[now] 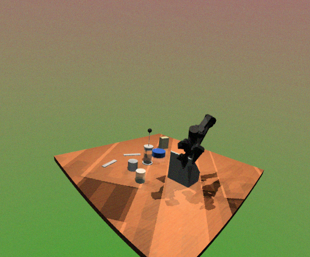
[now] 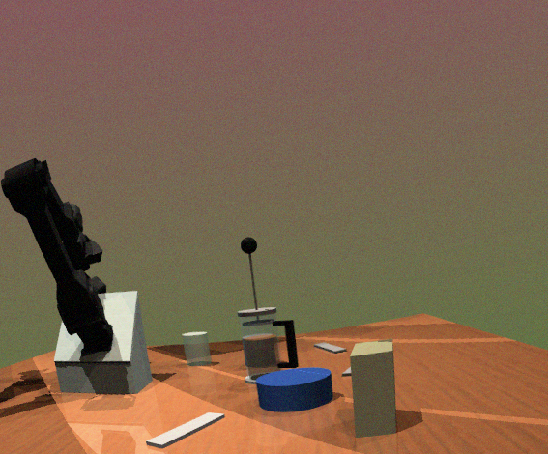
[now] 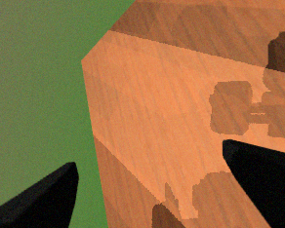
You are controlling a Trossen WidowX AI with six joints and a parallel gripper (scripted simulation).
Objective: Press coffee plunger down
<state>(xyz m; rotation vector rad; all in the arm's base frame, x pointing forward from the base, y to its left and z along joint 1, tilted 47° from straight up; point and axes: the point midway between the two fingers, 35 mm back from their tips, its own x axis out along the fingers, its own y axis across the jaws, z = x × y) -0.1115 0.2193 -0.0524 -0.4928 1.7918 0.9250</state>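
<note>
Right now my gripper tip is 480 mm short of the glass coffee press, 200 mm to the left of it and 80 mm above it. Round my gripper tip: grey cylinder (460 mm ahead, 180 mm below, 20 mm to the right); blue disc (510 mm ahead, 380 mm to the right, 190 mm below).
</note>
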